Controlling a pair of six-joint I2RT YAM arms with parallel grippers.
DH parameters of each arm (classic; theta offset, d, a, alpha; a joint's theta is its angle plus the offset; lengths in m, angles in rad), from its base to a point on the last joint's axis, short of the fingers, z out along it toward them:
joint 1: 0 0.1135 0.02 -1.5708
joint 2: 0 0 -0.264 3.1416
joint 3: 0.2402 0 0.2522 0
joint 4: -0.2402 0 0.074 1.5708
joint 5: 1.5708 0 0 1.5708
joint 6: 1.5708 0.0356 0 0
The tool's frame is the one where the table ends.
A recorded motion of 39 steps. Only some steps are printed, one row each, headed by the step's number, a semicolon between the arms.
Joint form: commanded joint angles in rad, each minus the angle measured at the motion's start. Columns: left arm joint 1, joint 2, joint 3, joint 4, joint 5, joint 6; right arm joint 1, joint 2, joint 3, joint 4, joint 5, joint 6.
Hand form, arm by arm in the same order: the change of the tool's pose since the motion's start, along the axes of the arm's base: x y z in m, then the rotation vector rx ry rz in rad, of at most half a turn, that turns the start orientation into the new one. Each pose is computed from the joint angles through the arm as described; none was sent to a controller.
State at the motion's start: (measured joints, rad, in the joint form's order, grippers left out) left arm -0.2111 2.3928 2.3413 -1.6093 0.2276 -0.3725; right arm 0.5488 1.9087 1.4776 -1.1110 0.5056 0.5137
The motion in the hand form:
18: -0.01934 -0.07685 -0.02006 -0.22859 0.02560 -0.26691; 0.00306 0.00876 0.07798 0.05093 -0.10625 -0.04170
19: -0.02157 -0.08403 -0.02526 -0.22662 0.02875 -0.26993; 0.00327 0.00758 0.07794 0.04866 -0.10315 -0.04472
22: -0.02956 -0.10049 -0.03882 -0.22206 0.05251 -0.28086; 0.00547 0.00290 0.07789 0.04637 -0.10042 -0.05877
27: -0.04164 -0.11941 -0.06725 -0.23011 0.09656 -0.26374; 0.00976 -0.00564 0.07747 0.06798 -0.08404 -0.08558
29: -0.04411 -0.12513 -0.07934 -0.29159 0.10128 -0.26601; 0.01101 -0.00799 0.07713 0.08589 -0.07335 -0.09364
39: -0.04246 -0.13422 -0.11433 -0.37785 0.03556 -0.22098; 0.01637 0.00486 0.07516 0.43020 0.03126 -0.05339
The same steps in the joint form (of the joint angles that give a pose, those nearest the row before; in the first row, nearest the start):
18: -0.1587 0.0145 -0.0648 0.0751 0.2151 0.1366; 0.0175 -0.0198 0.2804 -0.2159 0.0172 0.0668
19: -0.1751 0.0145 -0.0855 0.0988 0.2151 0.1221; 0.0145 -0.0198 0.2804 -0.2197 0.0172 0.0668
22: -0.2148 0.0145 -0.1400 0.1430 0.2193 0.0935; 0.0004 -0.0198 0.2804 -0.2232 0.0168 0.0668
27: -0.2617 0.0149 -0.2544 0.2449 0.2468 0.0305; -0.0282 -0.0199 0.2807 -0.2254 -0.0118 0.0664
29: -0.2712 0.0149 -0.3060 0.3144 0.3067 0.0275; -0.0374 -0.0198 0.2808 -0.2251 -0.0332 0.0664
39: -0.2830 0.0160 -0.4486 0.5836 0.3677 -0.0515; -0.0462 -0.0198 0.2808 -0.1267 -0.3838 0.0549

